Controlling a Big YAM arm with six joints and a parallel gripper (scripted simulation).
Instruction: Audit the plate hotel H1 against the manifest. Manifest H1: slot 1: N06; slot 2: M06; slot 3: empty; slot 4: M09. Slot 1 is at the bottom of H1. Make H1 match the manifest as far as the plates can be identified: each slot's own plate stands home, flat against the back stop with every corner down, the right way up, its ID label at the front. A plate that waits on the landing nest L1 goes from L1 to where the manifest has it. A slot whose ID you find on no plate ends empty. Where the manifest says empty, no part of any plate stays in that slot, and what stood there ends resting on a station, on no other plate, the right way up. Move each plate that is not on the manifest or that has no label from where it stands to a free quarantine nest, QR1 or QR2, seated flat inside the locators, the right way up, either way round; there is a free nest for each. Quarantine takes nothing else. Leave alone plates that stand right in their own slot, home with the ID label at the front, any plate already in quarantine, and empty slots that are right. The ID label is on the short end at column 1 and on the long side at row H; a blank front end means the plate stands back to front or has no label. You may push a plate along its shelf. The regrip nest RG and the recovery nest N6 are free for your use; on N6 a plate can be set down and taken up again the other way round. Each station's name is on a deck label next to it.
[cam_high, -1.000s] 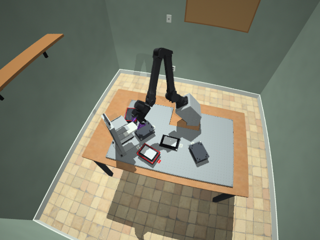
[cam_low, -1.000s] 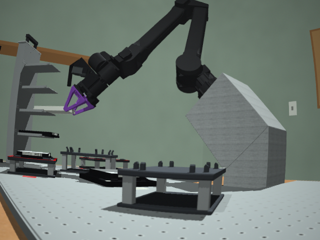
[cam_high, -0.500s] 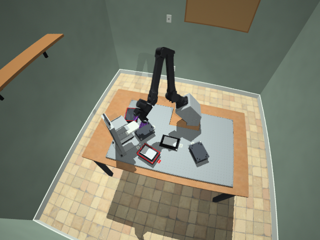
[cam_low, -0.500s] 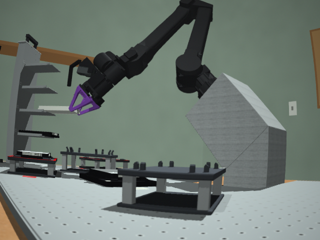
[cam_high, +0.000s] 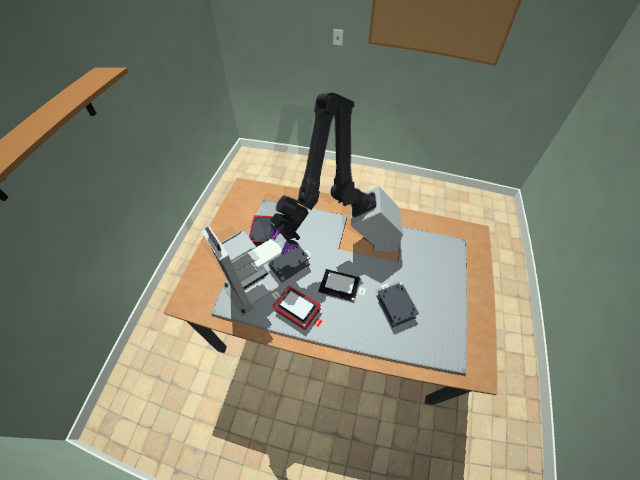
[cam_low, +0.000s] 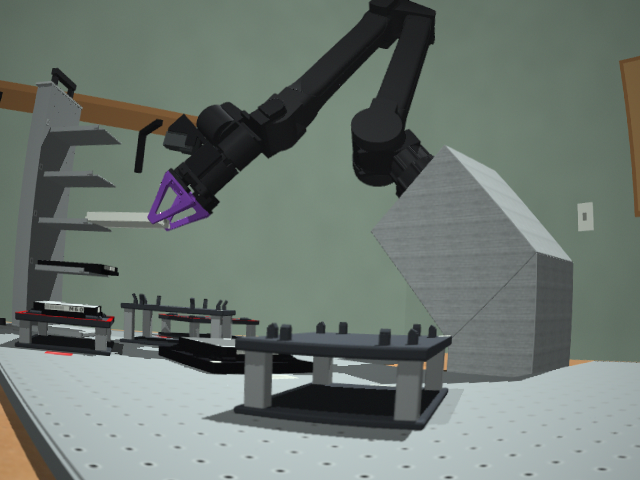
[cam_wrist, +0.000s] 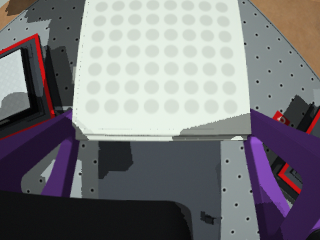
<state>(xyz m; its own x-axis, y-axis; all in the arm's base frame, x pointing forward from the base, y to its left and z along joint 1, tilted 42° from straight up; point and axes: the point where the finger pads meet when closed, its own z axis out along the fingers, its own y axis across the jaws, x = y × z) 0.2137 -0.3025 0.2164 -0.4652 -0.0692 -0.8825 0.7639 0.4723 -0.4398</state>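
Now: hand 5 cm to the left of the white well plate and 4 cm short of it. Round my hand: H1 deck label (19 cm below, 14 cm ahead, 1 cm to the right); then plate hotel H1 (17 cm to the right, 15 cm ahead, 1 cm above); then regrip nest (14 cm below, 3 cm to the left, 2 cm behind).
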